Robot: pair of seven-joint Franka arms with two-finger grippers.
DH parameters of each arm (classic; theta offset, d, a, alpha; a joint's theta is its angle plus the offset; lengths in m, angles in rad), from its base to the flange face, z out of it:
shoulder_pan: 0 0.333 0 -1.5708
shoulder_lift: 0 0 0 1.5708
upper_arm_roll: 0 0.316 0.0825 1.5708
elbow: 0 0 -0.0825 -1.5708
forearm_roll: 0 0.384 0 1.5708
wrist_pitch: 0 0 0.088 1.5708
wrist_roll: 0 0.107 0 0
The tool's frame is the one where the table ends.
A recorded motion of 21 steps. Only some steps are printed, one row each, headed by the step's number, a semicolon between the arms.
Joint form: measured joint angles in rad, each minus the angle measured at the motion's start. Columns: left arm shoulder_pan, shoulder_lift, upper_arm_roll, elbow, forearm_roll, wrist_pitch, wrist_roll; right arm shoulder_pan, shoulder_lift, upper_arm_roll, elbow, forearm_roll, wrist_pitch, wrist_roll.
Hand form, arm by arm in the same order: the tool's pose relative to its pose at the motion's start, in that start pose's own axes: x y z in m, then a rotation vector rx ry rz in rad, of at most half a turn. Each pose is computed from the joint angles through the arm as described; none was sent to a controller.
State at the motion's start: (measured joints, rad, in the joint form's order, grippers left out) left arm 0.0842 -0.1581 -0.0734 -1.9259 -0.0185 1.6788 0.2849; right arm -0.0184 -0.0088 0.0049 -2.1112 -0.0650 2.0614 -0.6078
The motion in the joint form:
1: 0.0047 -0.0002 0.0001 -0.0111 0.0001 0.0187 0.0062; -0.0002 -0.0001 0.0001 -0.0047 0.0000 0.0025 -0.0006
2: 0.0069 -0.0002 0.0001 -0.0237 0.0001 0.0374 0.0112; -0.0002 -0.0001 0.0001 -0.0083 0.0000 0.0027 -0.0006
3: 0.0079 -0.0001 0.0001 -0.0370 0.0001 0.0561 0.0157; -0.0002 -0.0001 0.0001 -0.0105 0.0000 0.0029 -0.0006
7: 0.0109 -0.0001 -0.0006 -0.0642 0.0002 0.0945 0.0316; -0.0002 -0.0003 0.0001 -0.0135 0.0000 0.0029 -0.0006
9: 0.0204 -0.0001 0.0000 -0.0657 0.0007 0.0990 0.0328; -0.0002 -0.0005 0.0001 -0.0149 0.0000 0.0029 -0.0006
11: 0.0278 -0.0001 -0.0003 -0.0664 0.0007 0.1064 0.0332; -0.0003 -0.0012 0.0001 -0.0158 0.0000 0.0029 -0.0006
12: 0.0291 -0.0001 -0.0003 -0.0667 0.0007 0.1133 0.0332; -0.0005 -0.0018 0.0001 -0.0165 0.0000 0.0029 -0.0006
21: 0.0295 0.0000 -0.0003 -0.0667 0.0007 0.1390 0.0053; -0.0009 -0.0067 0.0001 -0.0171 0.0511 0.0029 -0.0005
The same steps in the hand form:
1: 0.0004 -0.0028 0.0036 0.0019 0.0076 0.0012; -0.0006 -0.0005 0.0019 0.0013 -0.0016 -0.0008
2: 0.0011 -0.0042 0.0079 0.0036 0.0135 0.0038; -0.0011 -0.0010 0.0036 0.0033 -0.0044 -0.0010
3: 0.0019 -0.0051 0.0127 0.0051 0.0186 0.0071; -0.0015 -0.0014 0.0046 0.0045 -0.0060 -0.0011
7: 0.0032 -0.0070 0.0223 0.0088 0.0292 0.0202; -0.0020 -0.0018 0.0058 0.0062 -0.0082 -0.0013
9: 0.0020 -0.0120 0.0226 0.0094 0.0322 0.0114; -0.0022 -0.0021 0.0064 0.0069 -0.0092 -0.0013
11: 0.0016 -0.0157 0.0223 0.0110 0.0387 0.0047; -0.0025 -0.0022 0.0064 0.0070 -0.0093 -0.0012
12: 0.0021 -0.0165 0.0218 0.0130 0.0450 0.0034; -0.0027 -0.0022 0.0064 0.0071 -0.0094 -0.0010
21: 0.0045 -0.0175 0.0194 0.0200 0.0697 -0.0249; -0.0018 -0.0045 0.0041 0.0414 0.0197 0.0241

